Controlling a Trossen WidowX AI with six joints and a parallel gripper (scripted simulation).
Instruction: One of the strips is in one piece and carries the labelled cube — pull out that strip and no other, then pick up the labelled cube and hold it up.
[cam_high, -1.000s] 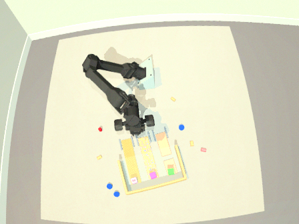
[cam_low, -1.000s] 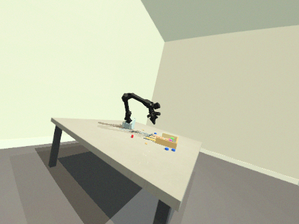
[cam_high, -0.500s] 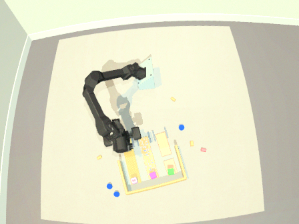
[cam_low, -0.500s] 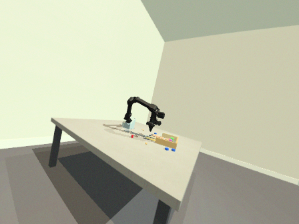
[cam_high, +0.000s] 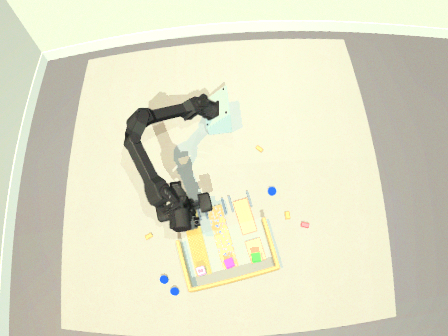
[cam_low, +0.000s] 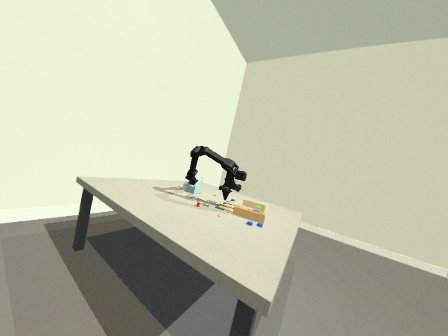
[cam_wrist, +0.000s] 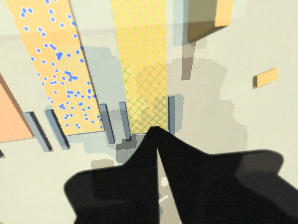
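Right now my gripper tip is 90 mm short of the cross-hatched strip, 30 mm to the right of it and 50 mm above it. The rest, counted from my gripper tip: pink block 40 mm ahead, 420 mm to the left, 50 mm below; red peg 90 mm behind, 160 mm to the right, 40 mm below; orange strip 200 mm to the left, 50 mm below.
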